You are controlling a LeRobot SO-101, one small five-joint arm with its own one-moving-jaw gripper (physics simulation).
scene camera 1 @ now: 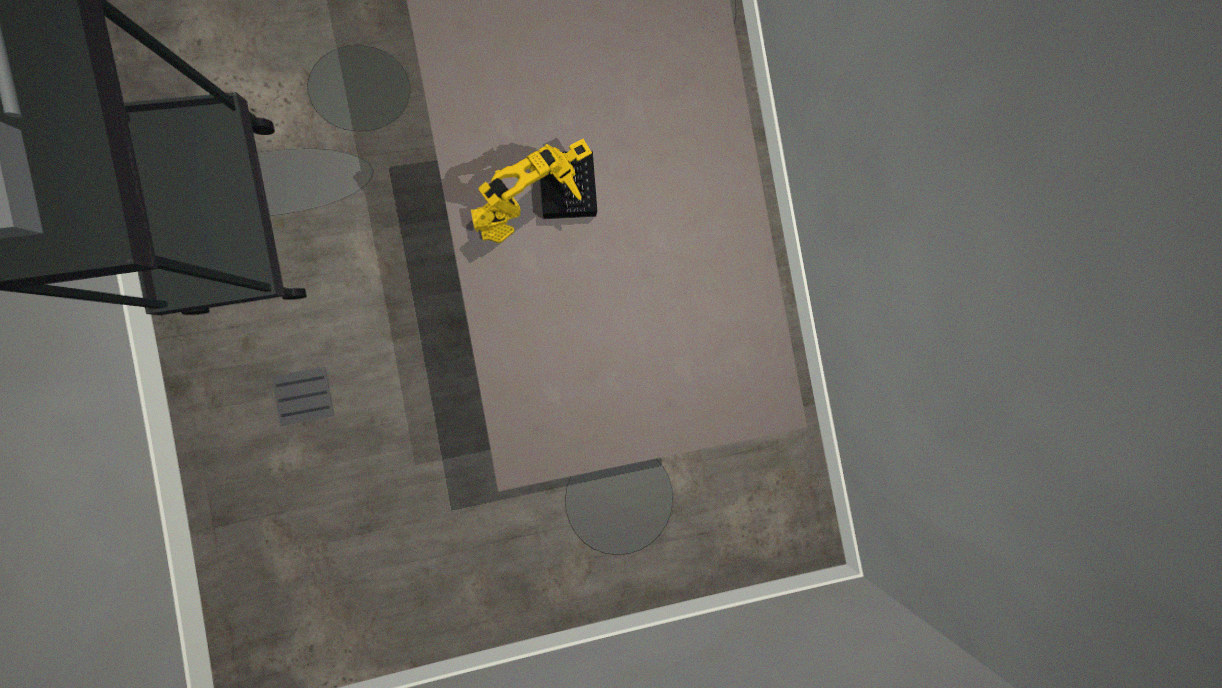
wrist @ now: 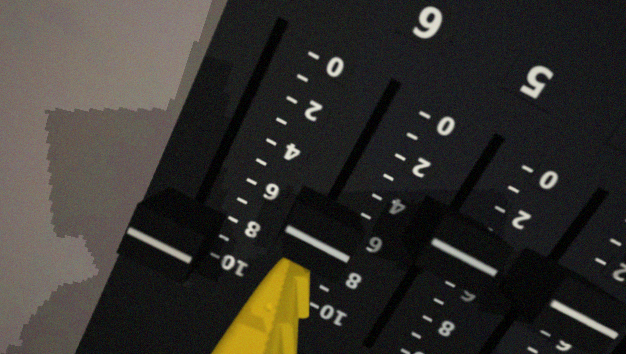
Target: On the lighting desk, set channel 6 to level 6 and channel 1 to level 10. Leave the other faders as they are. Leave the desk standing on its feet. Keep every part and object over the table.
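Frame: origin at the arm's base, x ahead, y left, z up, level; metres.
Where they show: hand at its tool point: [scene camera 1: 566, 165] [wrist: 309, 276]; arm's base at its link origin: [scene camera 1: 503, 221].
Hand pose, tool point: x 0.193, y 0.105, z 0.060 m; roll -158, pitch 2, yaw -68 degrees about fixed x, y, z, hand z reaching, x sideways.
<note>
Each offset is from my tool point to the top centre of the thing. Level surfaces: height alone.
The black lighting desk @[dx -0.004, dy -0.043, dz +0.009 m] [scene camera 1: 568, 201] [wrist: 482, 48] stands on the table @[dz -0.060 m] [scene camera 1: 649, 341], with my yellow arm [scene camera 1: 512, 183] reaching over it. In the wrist view the scales read upside down. The channel 6 fader cap @[dx +0.010, dy +0.002, dz +0.008 m] [wrist: 319, 239] has its white line between the 6 and 8 marks. The channel 5 cap @[dx +0.017, dy -0.021, dz +0.009 m] [wrist: 465, 255] is to its right, and another cap @[dx +0.000, dy +0.027, dz +0.008 m] [wrist: 163, 239] sits at the desk's left edge near its 10 mark. Only one jaw of my gripper [wrist: 290, 274] [scene camera 1: 570, 183] shows, so it is fully open and empty. Its tip touches the channel 6 cap on the 10 side. Channel 1 is out of view.
A dark metal frame stand [scene camera 1: 127, 171] stands on the floor to the left of the table. The desk's left edge lies near bare table top @[dz -0.060 m] [wrist: 86, 66]. A white skirting line [scene camera 1: 812, 299] borders the floor on the right.
</note>
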